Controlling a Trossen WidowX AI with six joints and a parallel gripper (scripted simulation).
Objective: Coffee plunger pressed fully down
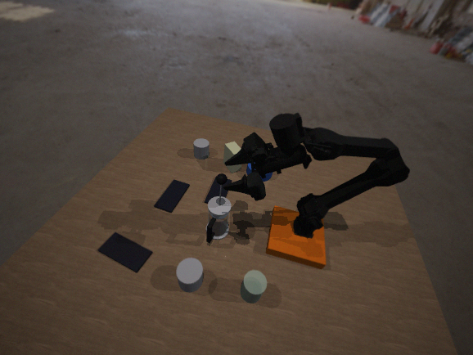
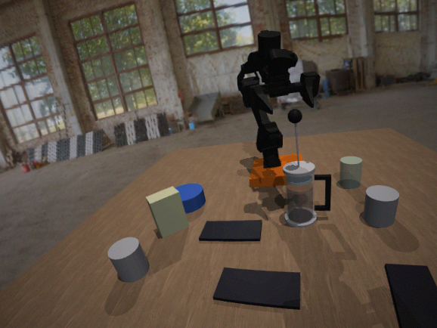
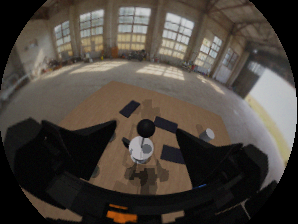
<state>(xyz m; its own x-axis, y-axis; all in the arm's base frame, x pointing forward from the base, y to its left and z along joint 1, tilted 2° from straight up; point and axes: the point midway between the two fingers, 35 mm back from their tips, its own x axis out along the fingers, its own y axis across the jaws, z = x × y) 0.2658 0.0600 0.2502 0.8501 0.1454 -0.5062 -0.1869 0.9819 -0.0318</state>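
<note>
Right now my gripper tip is 10 mm short of the glass coffee press, 20 mm to the right of it and 140 mm above it. The rest, counted from my gripper tip: beige block (20 mm ahead, 340 mm to the right, 220 mm below); then pale green cylinder (140 mm behind, 180 mm to the left, 230 mm below).
</note>
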